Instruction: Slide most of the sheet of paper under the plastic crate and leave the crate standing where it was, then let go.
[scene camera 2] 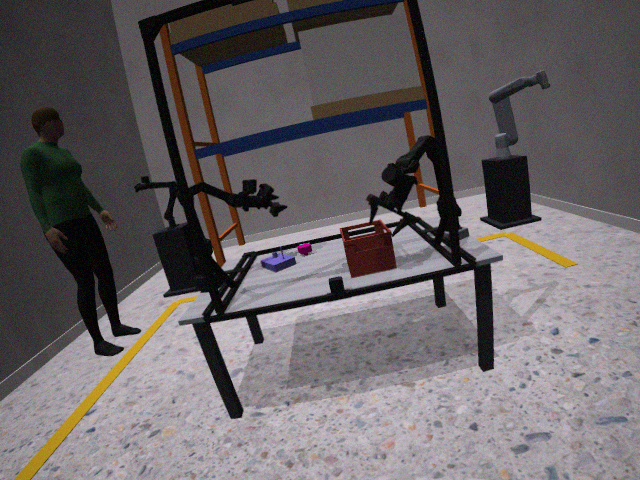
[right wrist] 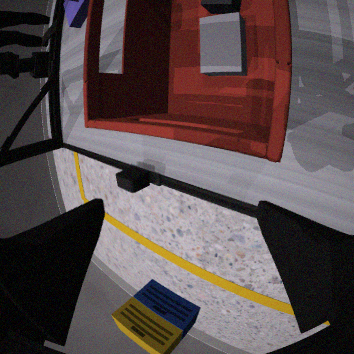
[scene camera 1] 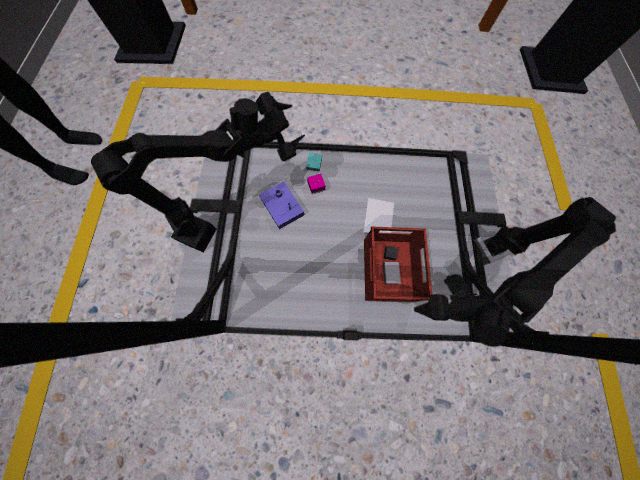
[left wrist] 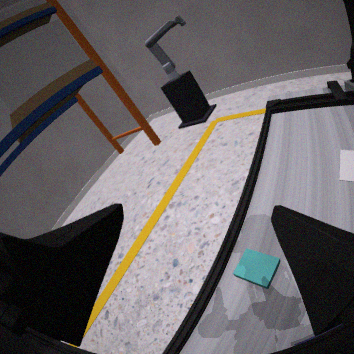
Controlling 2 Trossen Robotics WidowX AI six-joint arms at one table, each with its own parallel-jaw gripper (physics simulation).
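The white sheet of paper (scene camera 1: pixel 379 212) (left wrist: pixel 347 165) lies flat on the table; in scene camera 1 its lower edge meets the far side of the crate. How much is under the crate is hidden. The red-brown plastic crate (scene camera 1: pixel 369 268) (scene camera 2: pixel 371 256) (right wrist: pixel 282 85) stands upright, holding a grey block (scene camera 1: pixel 392 272) (right wrist: pixel 221 45) and a dark block (scene camera 1: pixel 391 252) (right wrist: pixel 220 4). My left gripper (scene camera 1: pixel 297 121) (scene camera 2: pixel 281 202) (left wrist: pixel 200 213) is open and empty, above the table's far left part. My right gripper (scene camera 2: pixel 383 228) (right wrist: pixel 183 208) is open and empty, near the crate's right side.
A purple block with knobs (scene camera 1: pixel 282 205) (scene camera 2: pixel 279 262), a magenta cube (scene camera 1: pixel 316 182) (scene camera 2: pixel 305 249) and a teal block (scene camera 1: pixel 314 161) (left wrist: pixel 257 268) lie left of the paper. A black frame rail (scene camera 1: pixel 351 150) borders the table; a dark bracket (scene camera 2: pixel 336 287) sits on the near rail.
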